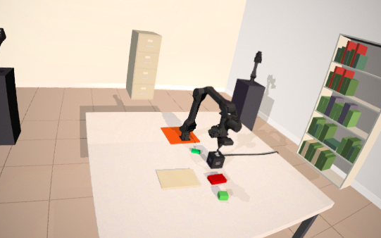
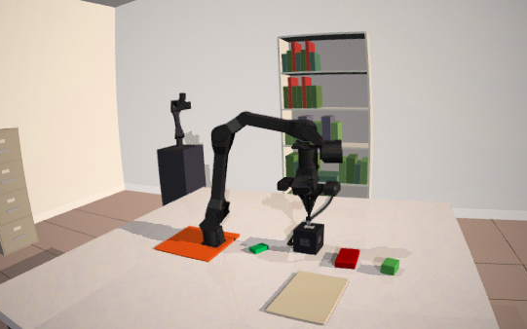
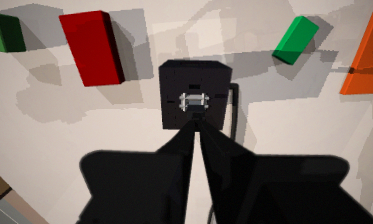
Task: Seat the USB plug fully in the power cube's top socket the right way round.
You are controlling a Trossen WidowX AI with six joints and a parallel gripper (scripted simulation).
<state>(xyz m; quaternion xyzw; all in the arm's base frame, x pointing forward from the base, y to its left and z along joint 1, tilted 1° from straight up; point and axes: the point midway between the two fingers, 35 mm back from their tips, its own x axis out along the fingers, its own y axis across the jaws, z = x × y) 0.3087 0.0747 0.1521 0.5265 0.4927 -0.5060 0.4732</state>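
Now: the silver USB plug 20 mm below my gripper tip. Also, from my gripper tip: green block (150 mm behind, 60 mm to the right, 120 mm below); then red block (140 mm ahead, 60 mm to the right, 120 mm below); then beige paper sheet (90 mm ahead, 270 mm to the right, 120 mm below).
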